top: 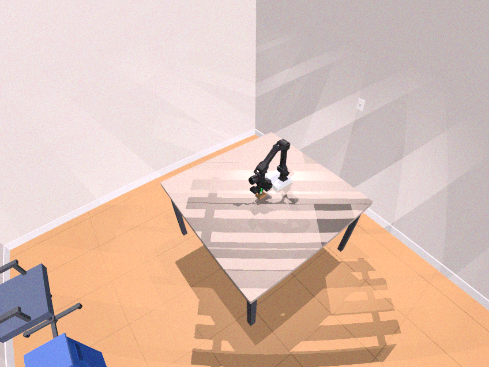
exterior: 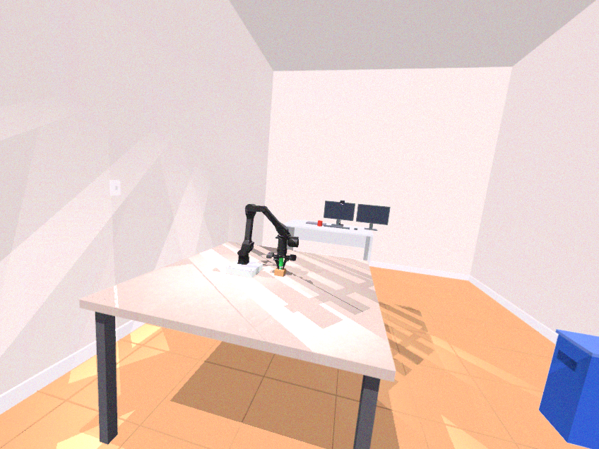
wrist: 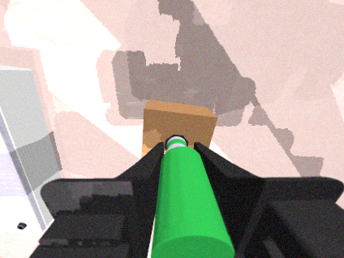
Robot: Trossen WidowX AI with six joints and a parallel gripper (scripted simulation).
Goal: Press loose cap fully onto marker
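My gripper tip is now 20 mm above the holder block. Round my gripper tip: green cap: 50 mm above.
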